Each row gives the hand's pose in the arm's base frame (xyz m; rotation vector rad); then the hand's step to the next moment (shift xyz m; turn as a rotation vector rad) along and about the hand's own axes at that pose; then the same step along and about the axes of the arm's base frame.
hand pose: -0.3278 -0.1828 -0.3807 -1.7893 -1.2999 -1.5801
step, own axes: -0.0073 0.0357 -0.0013 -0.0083 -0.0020 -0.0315
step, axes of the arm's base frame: 0.0299 -0.0206 0.0029 -0.0178 -0.0273 0.0001
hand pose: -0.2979 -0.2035 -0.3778 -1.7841 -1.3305 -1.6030
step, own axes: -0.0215 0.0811 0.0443 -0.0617 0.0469 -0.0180
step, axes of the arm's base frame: 0.0939 -0.0109 -0.0078 0.0360 -0.0598 -0.0382
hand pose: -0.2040 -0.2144 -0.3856 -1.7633 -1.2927 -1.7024
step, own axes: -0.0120 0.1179 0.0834 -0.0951 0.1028 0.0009
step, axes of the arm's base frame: 0.1446 0.0009 0.0101 0.0966 -0.0853 -0.0548
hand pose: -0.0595 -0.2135 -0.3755 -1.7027 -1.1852 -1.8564
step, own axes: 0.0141 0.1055 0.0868 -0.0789 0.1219 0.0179
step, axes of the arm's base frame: 0.1305 0.0083 0.0421 0.1181 -0.0791 -0.0345
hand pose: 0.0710 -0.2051 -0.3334 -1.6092 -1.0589 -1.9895
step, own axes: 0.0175 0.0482 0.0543 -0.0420 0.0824 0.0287
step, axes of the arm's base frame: 0.0646 0.0119 0.0355 0.0878 -0.0392 -0.0115
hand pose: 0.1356 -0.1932 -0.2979 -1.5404 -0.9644 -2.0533
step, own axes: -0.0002 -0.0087 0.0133 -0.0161 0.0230 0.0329
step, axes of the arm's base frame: 0.0032 0.0156 -0.0006 0.0426 0.0067 -0.0035
